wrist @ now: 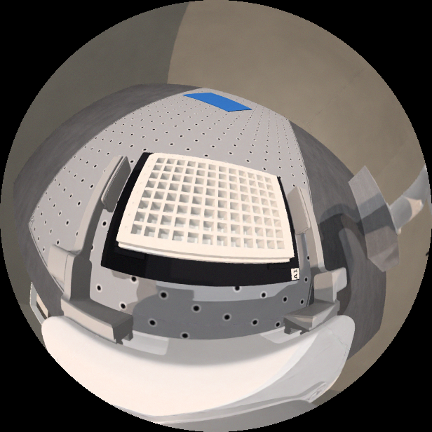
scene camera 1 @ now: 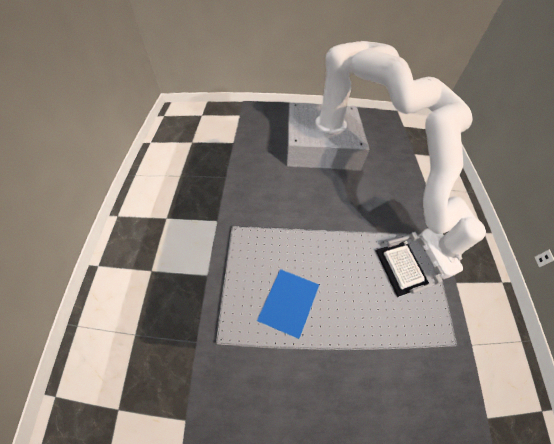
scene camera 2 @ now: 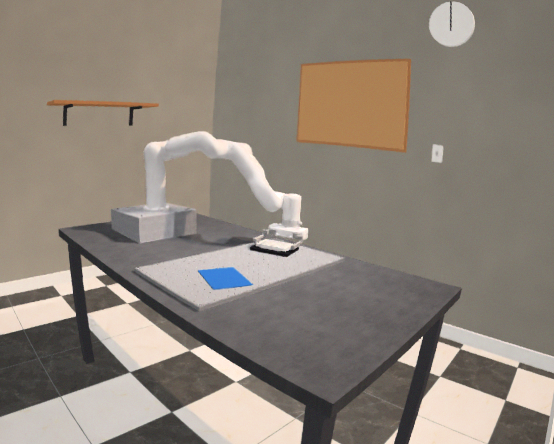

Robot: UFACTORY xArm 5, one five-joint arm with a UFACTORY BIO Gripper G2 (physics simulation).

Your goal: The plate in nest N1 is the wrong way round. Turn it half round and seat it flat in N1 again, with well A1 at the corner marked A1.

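The white well plate (scene camera 1: 406, 269) (scene camera 2: 275, 245) (wrist: 212, 206) lies in the black nest (scene camera 1: 400, 292) (scene camera 2: 270, 252) (wrist: 200, 273), wells up. Whether it is fully flat is hard to tell. The nest's corner label A1 (wrist: 295, 273) shows at the near right in the wrist view. Which plate corner has well A1 cannot be made out. My gripper (scene camera 1: 399, 266) (scene camera 2: 276, 243) (wrist: 207, 197) is open and low over the plate, with one finger beyond each short end. In the wrist view, gaps show between the finger pads and the plate.
A blue rectangle (scene camera 1: 288, 304) (scene camera 2: 225, 278) (wrist: 217, 101) lies on the grey perforated board (scene camera 1: 350, 320) (scene camera 2: 170, 277) (wrist: 75, 200), well away from the nest. The arm's base block (scene camera 1: 325, 156) (scene camera 2: 153, 224) (wrist: 375, 220) stands behind the board on the dark table (scene camera 1: 340, 395) (scene camera 2: 320, 325).
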